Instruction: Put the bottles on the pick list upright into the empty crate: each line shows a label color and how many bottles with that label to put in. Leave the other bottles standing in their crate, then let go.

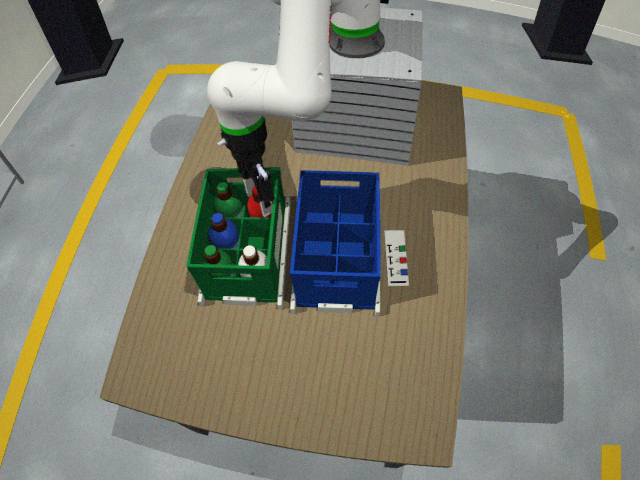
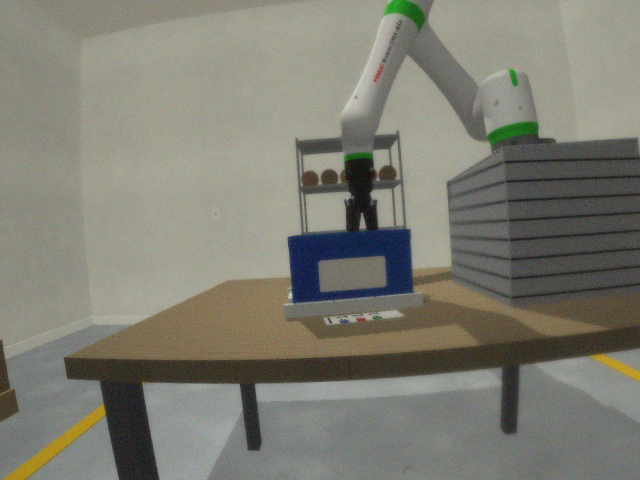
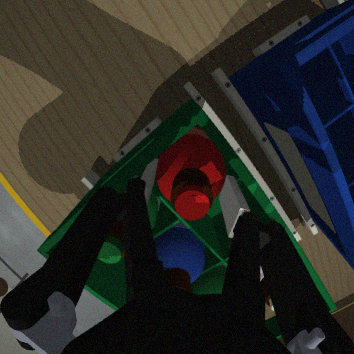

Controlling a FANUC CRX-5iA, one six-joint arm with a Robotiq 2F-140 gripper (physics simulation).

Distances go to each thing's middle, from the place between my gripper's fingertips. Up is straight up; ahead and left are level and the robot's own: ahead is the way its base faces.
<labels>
I see the blue bottle (image 1: pixel 223 233) 8 cm ahead of my hand, 9 cm to the right of it and 2 cm below it. Also, from my hand: pick list (image 1: pixel 397 271) 10 cm ahead, 34 cm to the left, 10 cm below.
</labels>
